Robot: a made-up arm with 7 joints. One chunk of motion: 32 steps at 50 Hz.
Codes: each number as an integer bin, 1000 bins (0 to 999) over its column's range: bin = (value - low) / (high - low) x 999, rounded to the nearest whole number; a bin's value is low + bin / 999 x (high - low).
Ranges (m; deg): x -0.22..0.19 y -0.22..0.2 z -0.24..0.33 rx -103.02..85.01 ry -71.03..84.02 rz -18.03..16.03
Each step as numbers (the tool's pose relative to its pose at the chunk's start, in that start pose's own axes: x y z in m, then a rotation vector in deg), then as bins.
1 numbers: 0.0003 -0.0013 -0.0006 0.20 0.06 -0.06
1 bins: 537 520 420 548 458 527
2 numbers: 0.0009 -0.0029 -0.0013 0.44 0.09 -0.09
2 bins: 538 516 418 550 458 526
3 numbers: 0.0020 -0.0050 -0.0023 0.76 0.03 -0.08
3 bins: 541 511 417 551 458 526
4 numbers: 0.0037 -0.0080 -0.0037 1.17 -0.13 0.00
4 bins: 545 504 414 554 457 529
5 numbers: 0.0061 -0.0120 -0.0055 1.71 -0.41 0.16
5 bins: 551 495 411 556 455 534
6 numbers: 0.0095 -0.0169 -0.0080 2.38 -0.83 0.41
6 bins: 559 483 407 560 452 541
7 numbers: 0.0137 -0.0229 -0.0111 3.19 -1.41 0.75
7 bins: 569 469 401 564 449 551
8 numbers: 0.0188 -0.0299 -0.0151 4.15 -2.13 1.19
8 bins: 582 452 394 569 444 564
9 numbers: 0.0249 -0.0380 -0.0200 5.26 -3.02 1.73
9 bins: 597 433 386 575 438 580
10 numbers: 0.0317 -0.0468 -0.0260 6.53 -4.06 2.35
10 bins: 613 412 375 582 431 598
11 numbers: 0.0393 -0.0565 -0.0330 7.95 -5.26 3.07
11 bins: 632 389 363 590 424 619
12 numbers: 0.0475 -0.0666 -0.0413 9.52 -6.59 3.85
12 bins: 652 365 348 598 415 642
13 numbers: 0.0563 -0.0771 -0.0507 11.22 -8.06 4.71
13 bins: 673 340 332 607 406 667
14 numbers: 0.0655 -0.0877 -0.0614 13.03 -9.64 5.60
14 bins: 696 315 313 617 396 693
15 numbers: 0.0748 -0.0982 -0.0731 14.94 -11.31 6.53
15 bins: 718 290 293 627 385 720
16 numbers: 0.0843 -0.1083 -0.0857 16.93 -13.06 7.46
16 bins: 741 266 270 637 374 748
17 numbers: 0.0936 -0.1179 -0.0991 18.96 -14.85 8.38
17 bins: 764 243 247 648 362 775
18 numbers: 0.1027 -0.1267 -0.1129 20.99 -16.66 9.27
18 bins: 786 222 223 659 350 801
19 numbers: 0.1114 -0.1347 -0.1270 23.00 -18.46 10.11
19 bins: 807 203 198 670 339 825
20 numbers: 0.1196 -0.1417 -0.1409 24.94 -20.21 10.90
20 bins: 827 186 174 680 327 849
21 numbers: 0.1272 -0.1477 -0.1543 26.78 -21.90 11.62
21 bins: 846 172 150 690 317 870
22 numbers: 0.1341 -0.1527 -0.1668 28.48 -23.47 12.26
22 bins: 863 160 128 699 306 888
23 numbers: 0.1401 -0.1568 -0.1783 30.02 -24.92 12.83
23 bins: 877 150 108 707 297 905
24 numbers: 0.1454 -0.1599 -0.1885 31.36 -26.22 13.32
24 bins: 890 143 90 714 289 920
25 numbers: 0.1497 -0.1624 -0.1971 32.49 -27.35 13.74
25 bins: 901 137 75 720 281 932
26 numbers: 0.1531 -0.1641 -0.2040 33.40 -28.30 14.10
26 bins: 909 133 63 725 275 942
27 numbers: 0.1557 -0.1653 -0.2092 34.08 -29.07 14.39
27 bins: 915 130 54 728 270 951
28 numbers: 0.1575 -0.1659 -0.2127 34.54 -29.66 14.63
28 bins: 920 129 48 731 267 958
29 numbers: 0.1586 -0.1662 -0.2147 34.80 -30.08 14.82
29 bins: 922 128 44 732 264 964
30 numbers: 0.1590 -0.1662 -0.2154 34.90 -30.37 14.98
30 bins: 923 128 43 733 262 968
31 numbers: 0.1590 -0.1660 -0.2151 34.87 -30.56 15.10
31 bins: 923 128 44 733 261 972
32 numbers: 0.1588 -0.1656 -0.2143 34.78 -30.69 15.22
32 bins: 923 129 45 732 260 975
